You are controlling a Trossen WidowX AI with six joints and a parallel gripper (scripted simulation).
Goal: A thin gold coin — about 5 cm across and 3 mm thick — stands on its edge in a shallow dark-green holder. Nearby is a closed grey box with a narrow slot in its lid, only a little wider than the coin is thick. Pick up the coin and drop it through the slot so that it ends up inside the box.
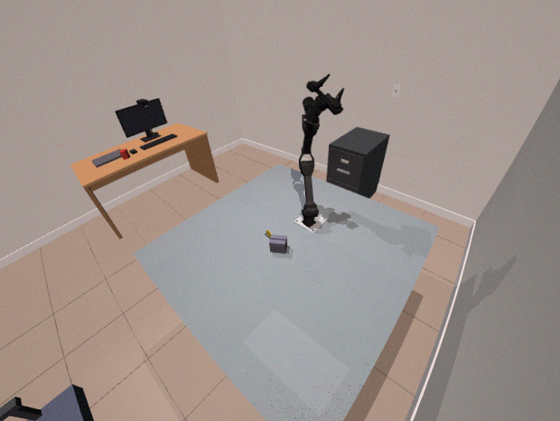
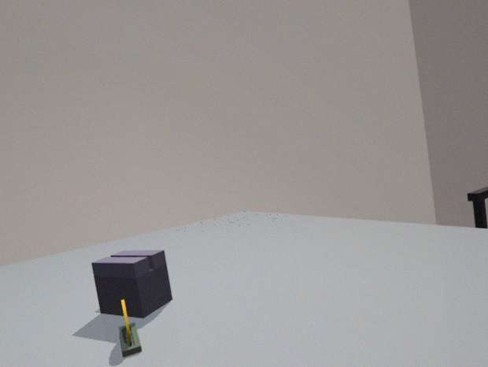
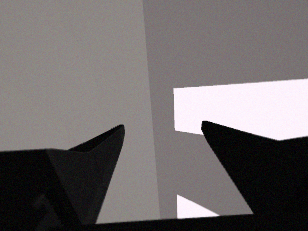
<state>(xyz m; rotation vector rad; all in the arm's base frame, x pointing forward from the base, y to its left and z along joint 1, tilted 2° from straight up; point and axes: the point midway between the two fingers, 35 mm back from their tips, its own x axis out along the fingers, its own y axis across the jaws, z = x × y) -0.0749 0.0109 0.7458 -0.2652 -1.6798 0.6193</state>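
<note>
Right now the coin is 750 mm below my gripper tip, 340 mm ahead of it and 130 mm to the right of it.
</note>
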